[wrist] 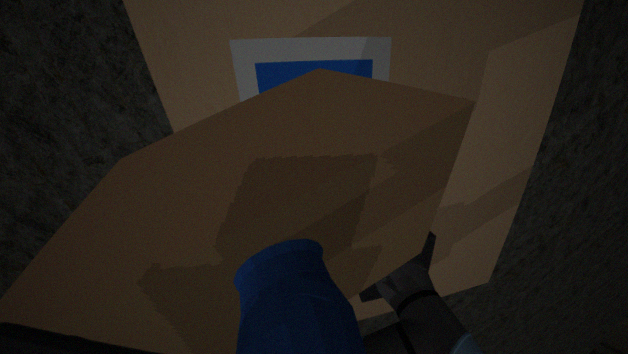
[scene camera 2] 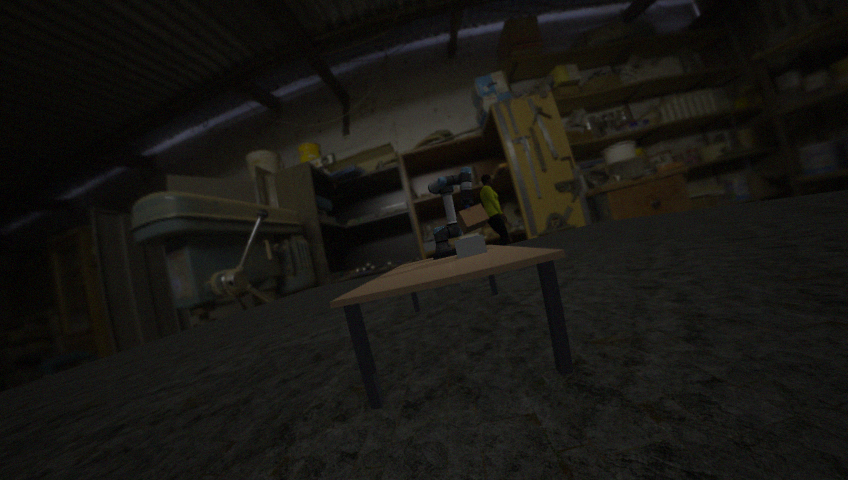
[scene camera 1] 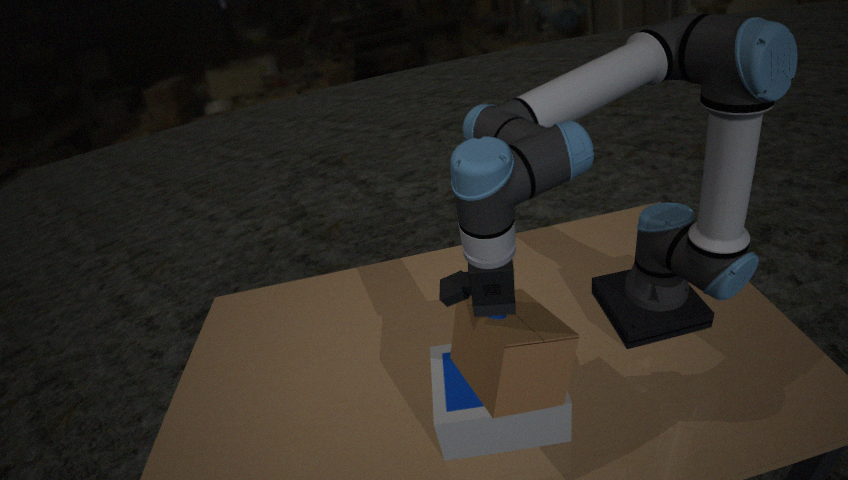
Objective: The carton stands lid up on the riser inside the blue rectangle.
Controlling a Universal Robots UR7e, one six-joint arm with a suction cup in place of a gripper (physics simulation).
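Places are measured from the arm's base along level axes (x back, y right, z up), in metres.
Pixels of known places: hand at its tool point: (wrist: 311,251) (scene camera 2: 467,211); arm's base at its link origin: (wrist: 399,276) (scene camera 2: 443,251) (scene camera 1: 655,290).
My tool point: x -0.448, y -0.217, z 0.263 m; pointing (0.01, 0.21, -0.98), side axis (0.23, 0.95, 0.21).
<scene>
Ahead of a thing's pixels: the offset from my tool point to its middle. Level surfaces: height alone.
The brown carton {dx +0.011, dy -0.023, dz -0.064 m} (scene camera 1: 535,377) (scene camera 2: 473,218) (wrist: 300,125) hangs from my suction cup (scene camera 1: 497,316) (scene camera 2: 467,206) (wrist: 278,250), which is shut on it. A thin seam runs across its upper face in scene camera 1. In scene camera 2 the carton is tilted and hangs above the grey-white riser {dx -0.009, dy +0.041, dz -0.250 m} (scene camera 1: 505,438) (scene camera 2: 471,245) (wrist: 310,49), with a gap between them. The blue rectangle {dx -0.009, dy +0.041, dz -0.190 m} (scene camera 1: 458,389) (wrist: 315,69) lies on top of the riser; the carton hides part of it in scene camera 1 and in the wrist view.
The riser stands on the wooden table {dz -0.310 m} (scene camera 1: 285,368) (scene camera 2: 434,274) (wrist: 200,30). The arm's black base plate (scene camera 1: 612,309) is on the table, right of the riser in scene camera 1. A figure in a yellow top (scene camera 2: 491,202) shows behind the table in scene camera 2.
</scene>
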